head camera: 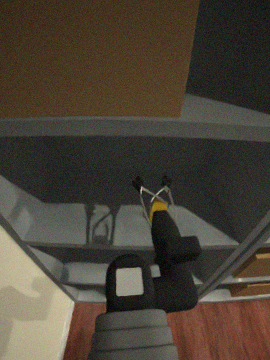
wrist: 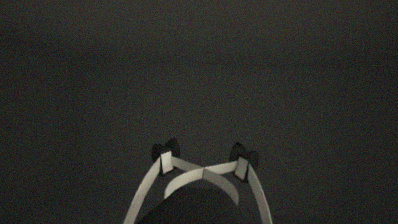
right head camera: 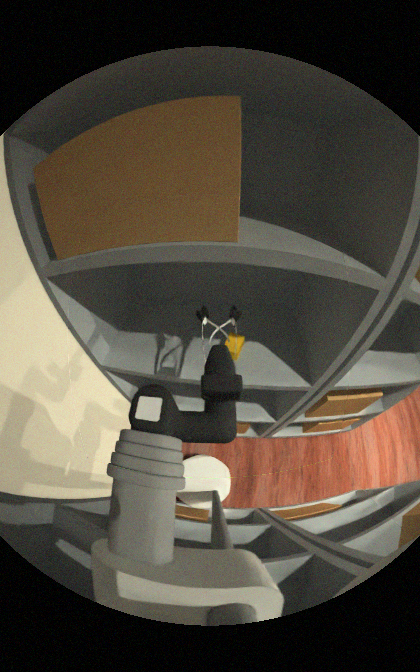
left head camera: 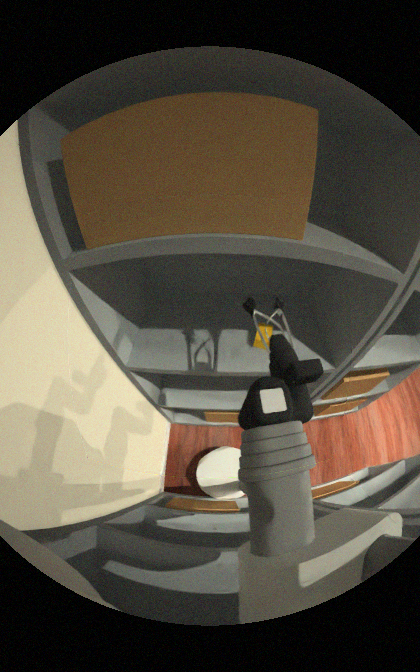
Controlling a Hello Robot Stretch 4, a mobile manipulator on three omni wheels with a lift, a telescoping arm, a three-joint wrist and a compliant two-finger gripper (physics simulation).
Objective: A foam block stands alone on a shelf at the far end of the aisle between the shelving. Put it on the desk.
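Note:
The yellow foam block rests on the grey shelf, partly hidden behind my fingers and wrist in the head views. My gripper is open, with nothing between its fingertips. It is inside the shelf bay, raised above the shelf surface, and its fingertips appear beyond the block toward the dark back panel. In the wrist view the block does not show. The desk does not show in these views.
A large brown box stands on the upper shelf board, above the arm. A cream wall is at the left. A white round object is on the red wooden floor. More shelving stands behind.

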